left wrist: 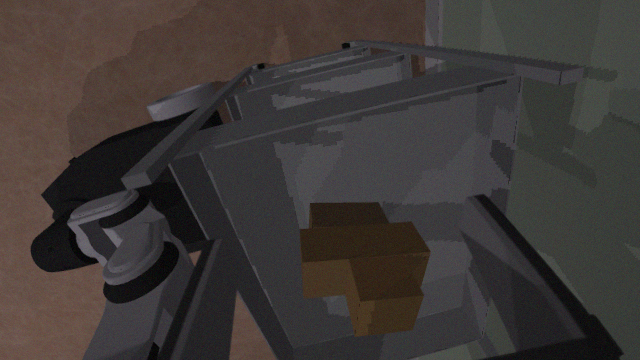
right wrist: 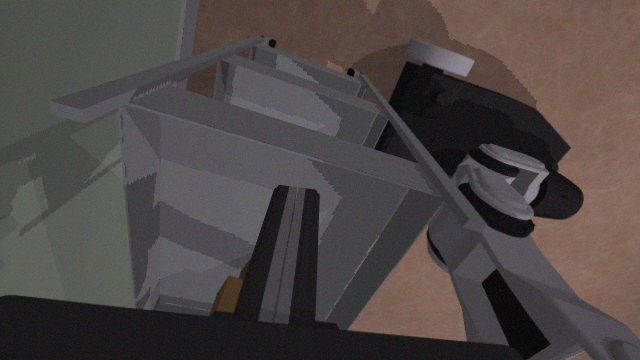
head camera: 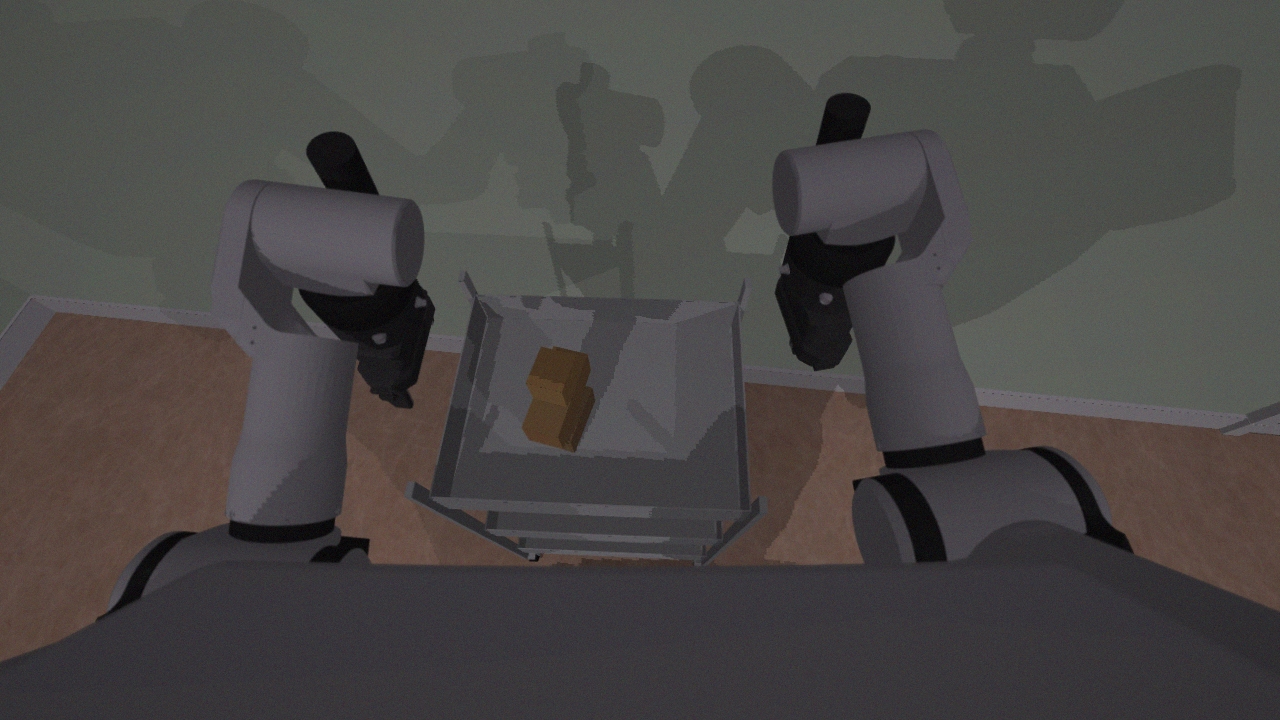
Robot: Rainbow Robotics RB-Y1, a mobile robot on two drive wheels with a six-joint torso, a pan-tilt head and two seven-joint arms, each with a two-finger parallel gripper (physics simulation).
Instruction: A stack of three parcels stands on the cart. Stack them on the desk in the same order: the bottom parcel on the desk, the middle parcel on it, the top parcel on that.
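Seen in the pictures: left gripper, fingertip midpoint: (left wrist: 344,233) (head camera: 415,361); right gripper, fingertip midpoint: (right wrist: 295,203) (head camera: 798,348); robot's base at its link origin: (right wrist: 392,125).
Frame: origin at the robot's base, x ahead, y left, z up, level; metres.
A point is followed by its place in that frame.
The brown parcels (head camera: 556,386) (left wrist: 365,242) @(y 0.146, x 0.370, z 0.744 m) (right wrist: 227,296) @(y 0.081, x 0.410, z 0.745 m) stand together, touching and offset from each other, in the left part of the grey cart's top tray (head camera: 590,483) @(y 0.077, x 0.255, z 0.664 m) (left wrist: 250,200) @(y 0.187, x 0.251, z 0.664 m) (right wrist: 210,185) @(y -0.034, x 0.467, z 0.664 m). Their exact layering is hard to tell. My left gripper (head camera: 392,401) (left wrist: 344,233) @(y 0.274, x 0.350, z 0.872 m) is open and empty, outside the cart's left side in the head view; in the left wrist view its fingers stand apart on either side of the parcels, at a distance from them. My right gripper (head camera: 819,365) (right wrist: 295,203) @(y -0.192, x 0.371, z 0.865 m) is shut and empty, beyond the cart's right side in the head view. The desk does not show.
The cart has raised corner posts (head camera: 468,284) @(y 0.274, x 0.544, z 0.762 m) (left wrist: 560,75) @(y 0.282, x 0.537, z 0.780 m) (right wrist: 82,107) @(y -0.165, x 0.522, z 0.778 m) and lower shelves (head camera: 608,526) @(y 0.067, x 0.236, z 0.399 m) (left wrist: 345,82) @(y 0.239, x 0.436, z 0.399 m) (right wrist: 280,100) @(y -0.093, x 0.416, z 0.399 m). A green wall or surface (head camera: 626,134) @(y 0.025, x 0.779, z 0.851 m) lies beyond it, with a pale skirting edge (head camera: 1056,404) @(y -1.223, x 0.621, z 0.059 m). Brown floor (head camera: 134,429) @(y 1.580, x 0.567, z 0.001 m) lies on both sides. My dark base (left wrist: 125,155) @(y 0.178, x -0.209, z 0.170 m) (right wrist: 480,110) @(y -0.169, x -0.175, z 0.169 m) stands close to the cart.
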